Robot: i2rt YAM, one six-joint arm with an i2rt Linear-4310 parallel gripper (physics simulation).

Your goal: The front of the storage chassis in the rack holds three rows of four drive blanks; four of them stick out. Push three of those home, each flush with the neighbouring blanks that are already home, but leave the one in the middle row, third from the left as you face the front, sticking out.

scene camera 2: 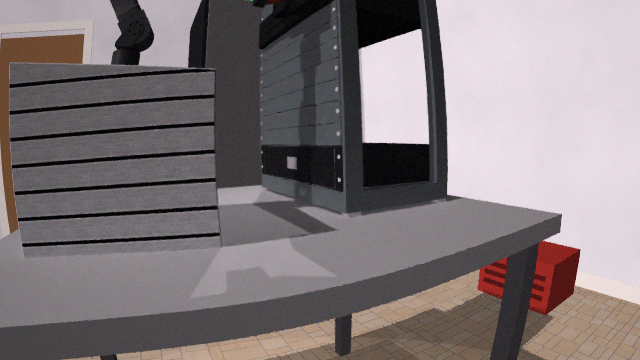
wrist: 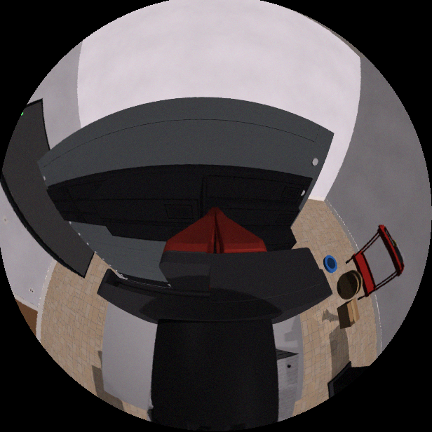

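Observation:
The storage chassis [scene camera 2: 270, 36] [wrist: 135, 206] has a black front and sits high in the grey rack [scene camera 2: 352, 125] [wrist: 190, 142]. In the wrist view its dark drive blanks show as faint rectangles, and the red fingers and gripper body hide part of the lower front. A stepped edge shows at its lower left. I cannot tell surely which blanks stick out. My gripper [wrist: 214, 212] is shut and empty, its red fingertips pointing at the chassis front, just right of and below a vertical seam near the middle. Contact is unclear. In the scene view the chassis is cut off by the top edge.
A ribbed grey block [scene camera 2: 117, 160] stands on the table [scene camera 2: 280, 295] before the rack. A dark panel [wrist: 30, 185] stands left of the rack in the wrist view. A red case [scene camera 2: 562, 275] lies on the floor. A red cart [wrist: 364, 274] and a blue ring [wrist: 325, 264] show at right.

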